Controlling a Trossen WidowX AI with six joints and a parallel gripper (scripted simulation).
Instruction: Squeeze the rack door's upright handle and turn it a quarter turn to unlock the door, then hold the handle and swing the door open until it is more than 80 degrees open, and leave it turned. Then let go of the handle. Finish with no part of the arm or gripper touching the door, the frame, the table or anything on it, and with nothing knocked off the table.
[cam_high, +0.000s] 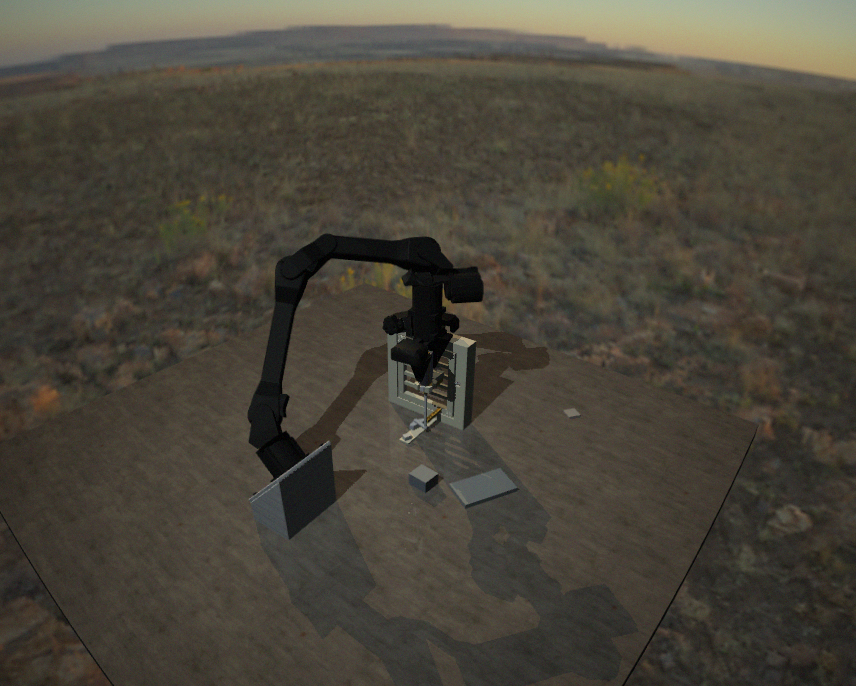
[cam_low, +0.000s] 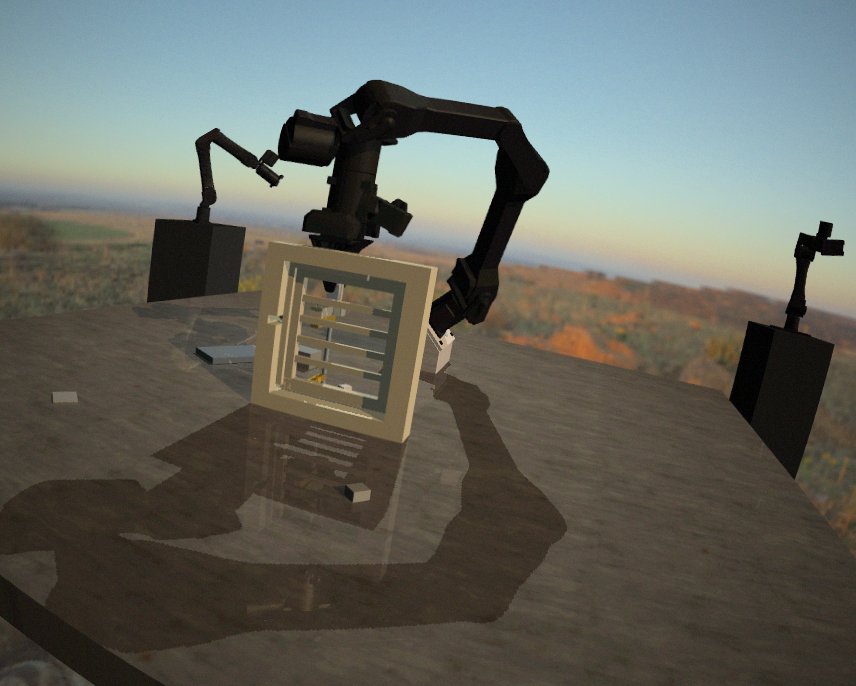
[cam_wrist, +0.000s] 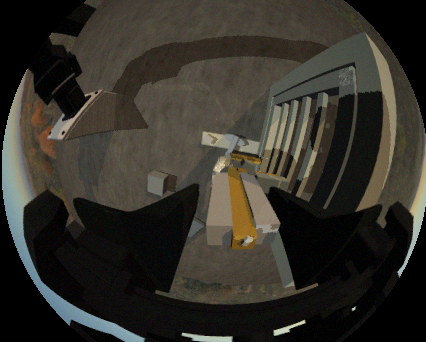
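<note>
My gripper tip is now 10 mm to the right of the handle and 20 mm above it. From my gripper tip the other things lie so: flat grey plate: 100 mm behind, 190 mm to the right, 140 mm below; then small tile: 240 mm ahead, 250 mm to the right, 150 mm below; then small pale cube: 260 mm ahead, 130 mm to the left, 140 mm below.
</note>
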